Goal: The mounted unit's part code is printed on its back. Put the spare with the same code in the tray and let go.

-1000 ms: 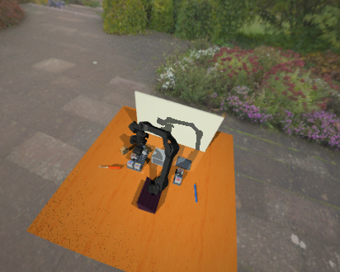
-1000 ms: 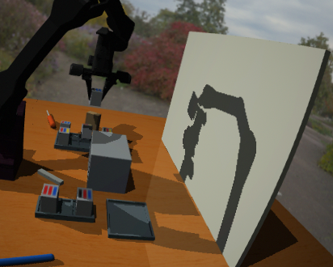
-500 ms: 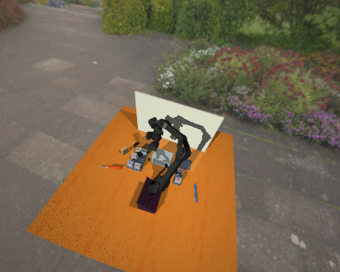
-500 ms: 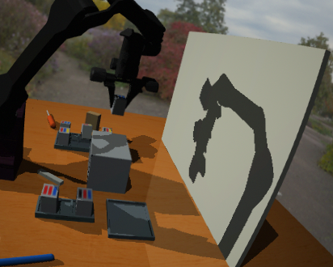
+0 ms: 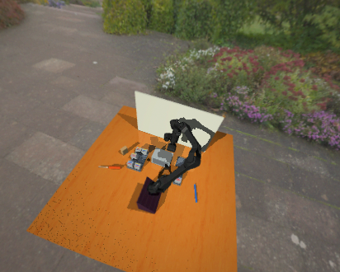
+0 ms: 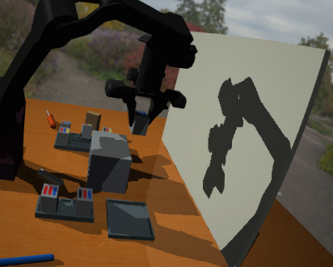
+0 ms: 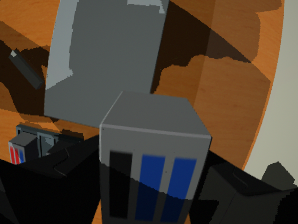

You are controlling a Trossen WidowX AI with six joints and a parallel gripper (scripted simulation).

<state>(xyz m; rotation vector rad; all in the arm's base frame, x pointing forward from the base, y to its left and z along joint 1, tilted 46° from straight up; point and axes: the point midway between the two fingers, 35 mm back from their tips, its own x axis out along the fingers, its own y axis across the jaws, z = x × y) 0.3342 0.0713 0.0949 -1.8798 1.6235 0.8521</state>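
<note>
My gripper tip is 170 mm above the dark tray and 140 mm to the left of it. Round my gripper tip: white board 190 mm ahead, 60 mm to the left, 50 mm above; then grey spare 20 mm above; then grey mounted unit 120 mm below, 60 mm to the left, 50 mm behind.
</note>
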